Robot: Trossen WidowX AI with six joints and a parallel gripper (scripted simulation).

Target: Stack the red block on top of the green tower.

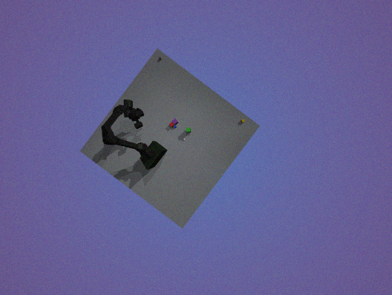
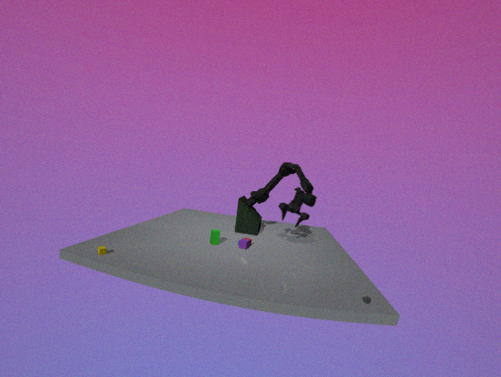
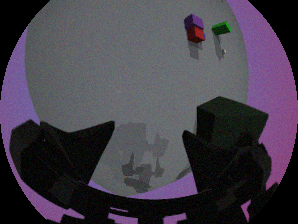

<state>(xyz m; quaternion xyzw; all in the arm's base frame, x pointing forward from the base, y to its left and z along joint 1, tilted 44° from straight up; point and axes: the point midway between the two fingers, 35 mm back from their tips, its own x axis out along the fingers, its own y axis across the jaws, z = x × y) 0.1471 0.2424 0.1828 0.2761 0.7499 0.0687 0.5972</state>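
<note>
My gripper tip is 17 cm short of the red block, 21 cm to the left of it and 10 cm above it. The rest, counted from my gripper tip: purple block 21 cm ahead, 22 cm to the right, 10 cm below; then tiny white speck 14 cm ahead, 40 cm to the right, 11 cm below; then small grey object 60 cm ahead, 32 cm to the left, 11 cm below.
</note>
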